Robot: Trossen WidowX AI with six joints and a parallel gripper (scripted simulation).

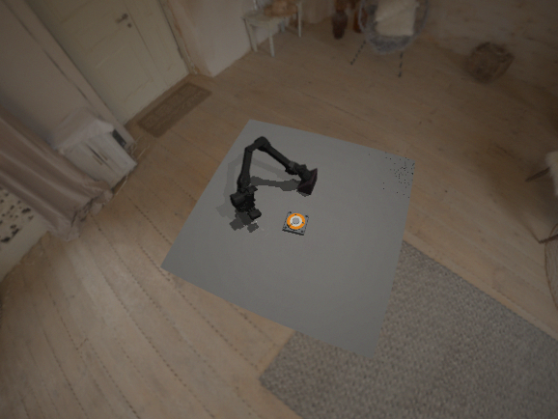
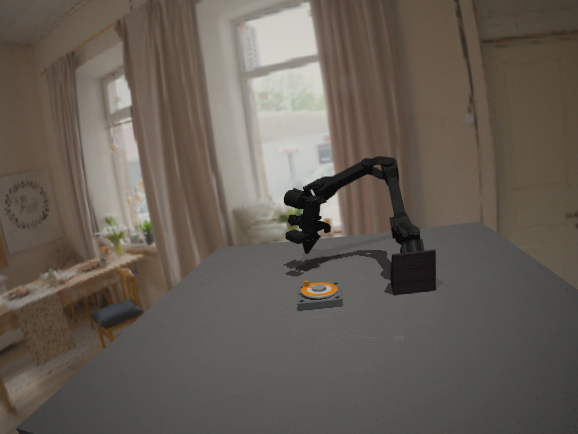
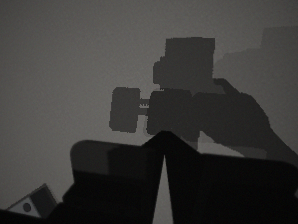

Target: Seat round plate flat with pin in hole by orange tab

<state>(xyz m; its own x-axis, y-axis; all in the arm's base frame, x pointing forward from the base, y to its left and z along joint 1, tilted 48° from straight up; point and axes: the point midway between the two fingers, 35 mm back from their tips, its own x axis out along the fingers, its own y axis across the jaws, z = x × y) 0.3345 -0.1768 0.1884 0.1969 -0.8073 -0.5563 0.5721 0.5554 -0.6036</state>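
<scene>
My gripper tip is now 40 mm past the round plate, 260 mm to the right of it and 20 mm above it.
</scene>
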